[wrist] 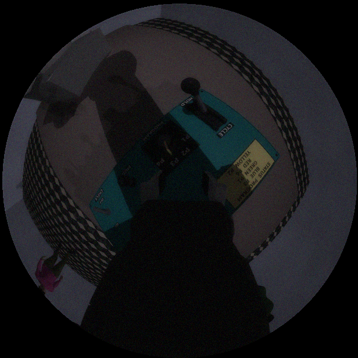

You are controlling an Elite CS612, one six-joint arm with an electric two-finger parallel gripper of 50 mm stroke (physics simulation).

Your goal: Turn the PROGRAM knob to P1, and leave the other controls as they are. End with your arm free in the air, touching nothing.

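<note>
The PROGRAM knob (167, 143) is on a dark square plate of the teal panel (220, 145), with P1, P2, P3 and P4 printed around it. A pale yellowish line on the knob points roughly toward the P3 and P4 side; the dim picture does not show its exact setting. My gripper (183, 178) is open and empty, its fingers below the knob plate in the view, over the panel. Its height above the panel is hard to tell. The dark gripper body hides the lower part of the panel.
A lever with a black ball (190, 85) stands at the HOLD end of its slot. A yellow status card (256, 159) lies on the panel. A small dark control (128, 180) and a grey switch (102, 210) are at the left. A grey box-like object (75, 65) is at upper left. A pink-clad figure (47, 274) stands beyond.
</note>
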